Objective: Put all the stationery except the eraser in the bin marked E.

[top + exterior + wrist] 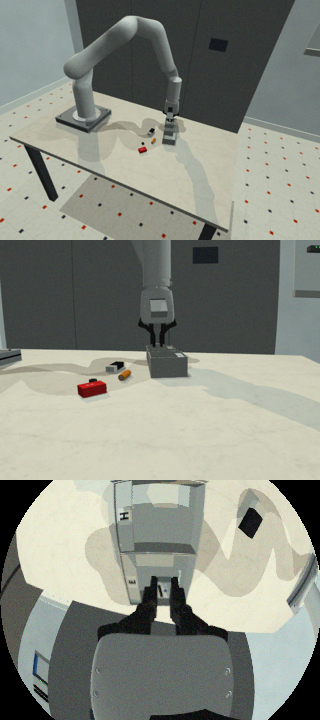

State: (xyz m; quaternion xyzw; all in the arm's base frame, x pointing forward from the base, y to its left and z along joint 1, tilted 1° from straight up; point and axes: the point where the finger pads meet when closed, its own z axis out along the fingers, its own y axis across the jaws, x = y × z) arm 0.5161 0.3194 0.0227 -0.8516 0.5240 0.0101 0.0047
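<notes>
The bin block lies 7 cm to the right of my hand, 5 cm ahead of it and 4 cm below it. Also, from my hand: black-and-white block: 16 cm to the right, 6 cm below, 6 cm behind; then grey block: 1 cm below; then orange cylinder: 22 cm to the right, 5 cm below, 1 cm ahead.
</notes>
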